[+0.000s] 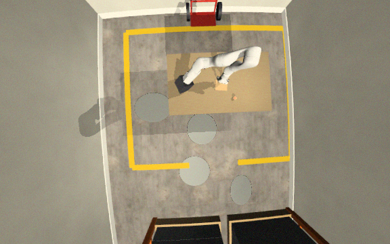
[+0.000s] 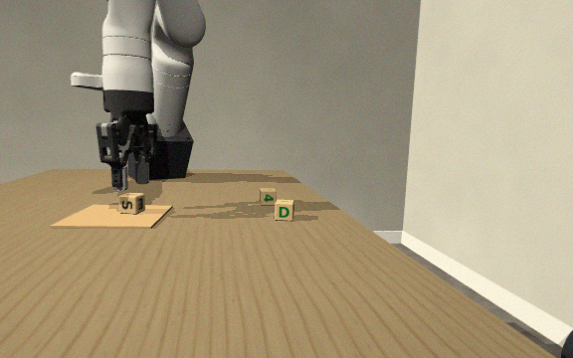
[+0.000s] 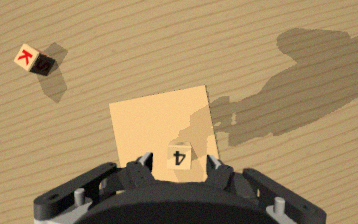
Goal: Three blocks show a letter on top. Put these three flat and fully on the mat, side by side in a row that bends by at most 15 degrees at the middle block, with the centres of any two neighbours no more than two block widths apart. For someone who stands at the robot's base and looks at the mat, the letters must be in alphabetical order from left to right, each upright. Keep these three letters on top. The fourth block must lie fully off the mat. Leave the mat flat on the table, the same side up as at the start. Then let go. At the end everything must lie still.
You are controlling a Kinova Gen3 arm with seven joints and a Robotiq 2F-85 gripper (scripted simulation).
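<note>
Now: hand 60 mm above the tan mat, 20 mm to the left of it and 20 mm short of it.
</note>
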